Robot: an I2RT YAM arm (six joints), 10 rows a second.
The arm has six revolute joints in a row. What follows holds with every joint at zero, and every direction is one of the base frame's.
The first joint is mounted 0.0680 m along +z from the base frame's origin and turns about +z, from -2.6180 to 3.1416 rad.
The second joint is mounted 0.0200 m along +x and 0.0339 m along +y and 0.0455 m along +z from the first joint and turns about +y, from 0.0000 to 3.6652 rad.
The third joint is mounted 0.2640 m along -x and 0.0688 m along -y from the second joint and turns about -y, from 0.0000 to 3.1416 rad.
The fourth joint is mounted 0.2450 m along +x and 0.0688 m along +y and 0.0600 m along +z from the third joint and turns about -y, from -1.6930 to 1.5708 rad.
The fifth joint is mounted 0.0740 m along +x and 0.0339 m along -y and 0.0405 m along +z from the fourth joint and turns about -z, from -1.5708 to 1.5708 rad.
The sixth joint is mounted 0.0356 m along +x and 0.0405 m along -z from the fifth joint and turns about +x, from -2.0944 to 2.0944 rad.
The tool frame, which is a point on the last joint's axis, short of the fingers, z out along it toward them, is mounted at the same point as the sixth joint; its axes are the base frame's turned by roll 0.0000, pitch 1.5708 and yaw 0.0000 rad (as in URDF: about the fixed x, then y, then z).
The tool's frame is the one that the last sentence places.
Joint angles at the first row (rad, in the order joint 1, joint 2, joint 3, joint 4, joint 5, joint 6):
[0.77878, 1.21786, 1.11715, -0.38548, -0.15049, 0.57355]
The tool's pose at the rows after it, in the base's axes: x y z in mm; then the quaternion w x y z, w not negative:
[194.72 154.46 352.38 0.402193 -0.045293 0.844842 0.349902]
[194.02 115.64 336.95 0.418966 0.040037 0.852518 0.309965]
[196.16 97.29 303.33 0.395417 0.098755 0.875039 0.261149]
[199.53 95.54 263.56 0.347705 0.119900 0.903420 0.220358]
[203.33 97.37 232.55 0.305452 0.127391 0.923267 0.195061]
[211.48 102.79 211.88 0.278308 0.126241 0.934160 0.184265]
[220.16 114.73 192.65 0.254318 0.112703 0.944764 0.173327]
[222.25 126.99 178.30 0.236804 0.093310 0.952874 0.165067]
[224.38 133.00 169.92 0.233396 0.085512 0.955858 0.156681]
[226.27 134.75 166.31 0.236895 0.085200 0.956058 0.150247]
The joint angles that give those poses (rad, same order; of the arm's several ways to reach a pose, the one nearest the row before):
[0.65596, 1.11028, 1.06907, -0.40760, -0.10241, 0.61323]
[0.52893, 1.01644, 0.97217, -0.43086, -0.05435, 0.65595]
[0.45871, 0.99774, 0.87034, -0.45607, -0.01050, 0.68913]
[0.44844, 1.04200, 0.78033, -0.46065, 0.01165, 0.70707]
[0.44845, 1.10647, 0.72234, -0.44501, 0.01165, 0.71814]
[0.45263, 1.18849, 0.70250, -0.40419, 0.00134, 0.72080]
[0.48048, 1.28995, 0.70325, -0.35841, 0.00058, 0.71776]
[0.51978, 1.35976, 0.70326, -0.32866, 0.00478, 0.71356]
[0.53770, 1.40134, 0.70326, -0.30310, 0.01927, 0.71050]
[0.54189, 1.42002, 0.70286, -0.28593, 0.03529, 0.70936]

